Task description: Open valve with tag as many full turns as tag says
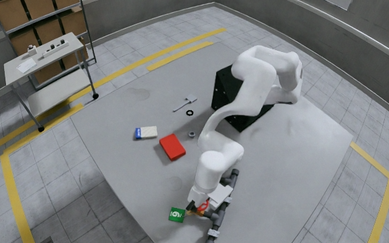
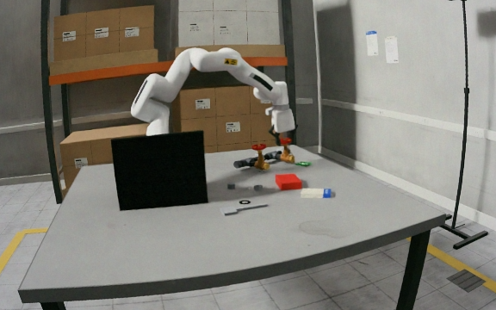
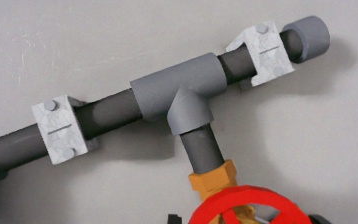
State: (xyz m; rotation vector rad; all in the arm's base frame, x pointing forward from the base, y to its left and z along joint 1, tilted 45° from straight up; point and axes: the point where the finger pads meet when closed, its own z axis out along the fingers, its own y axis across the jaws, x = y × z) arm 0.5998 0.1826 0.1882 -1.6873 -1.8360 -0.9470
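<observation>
The green tag lies 110 mm below my hand, 70 mm ahead of it and 30 mm to the right of it. Round my hand: grey nut 320 mm to the right, 230 mm behind, 110 mm below; then white-and-blue box 470 mm to the right, 110 mm below, 50 mm behind; then red block 320 mm to the right, 110 mm behind, 100 mm below.
</observation>
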